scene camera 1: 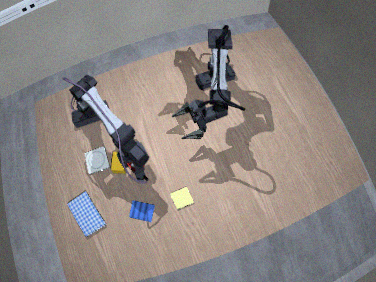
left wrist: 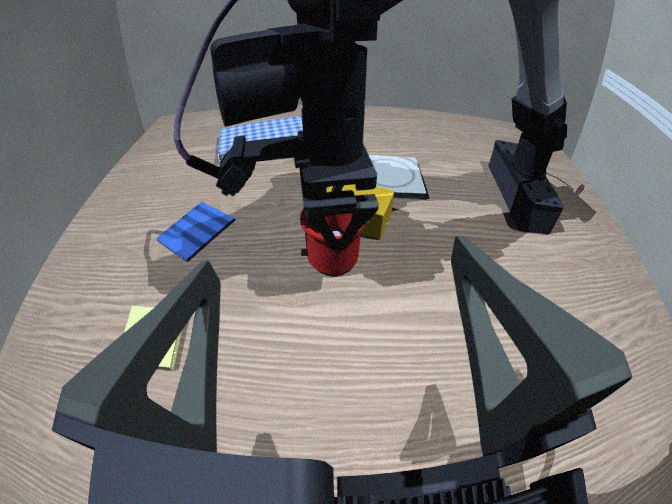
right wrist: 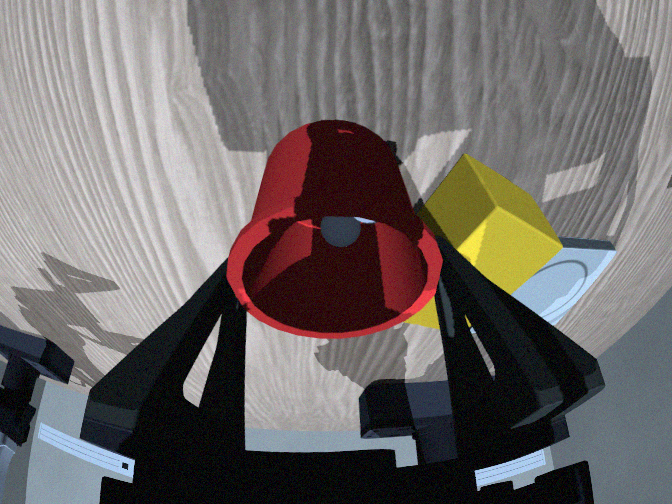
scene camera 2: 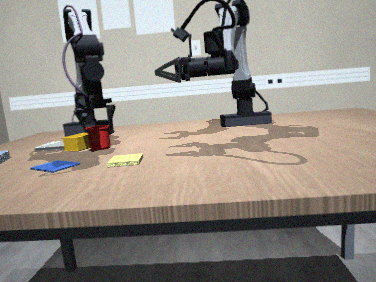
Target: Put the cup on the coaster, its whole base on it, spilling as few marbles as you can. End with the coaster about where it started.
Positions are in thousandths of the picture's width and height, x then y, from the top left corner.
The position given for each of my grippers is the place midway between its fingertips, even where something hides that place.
Observation:
In view: my left gripper (scene camera 2: 416, 254), my right gripper (right wrist: 498, 511), a red cup (right wrist: 437, 557) and a blue striped cloth (left wrist: 281, 467).
The red cup is seen too in the left wrist view (left wrist: 477, 507). My left gripper shows as well in the left wrist view (left wrist: 492, 517). My right gripper is seen too in the left wrist view (left wrist: 496, 447). The right wrist view does not show the blue striped cloth: it is out of frame.

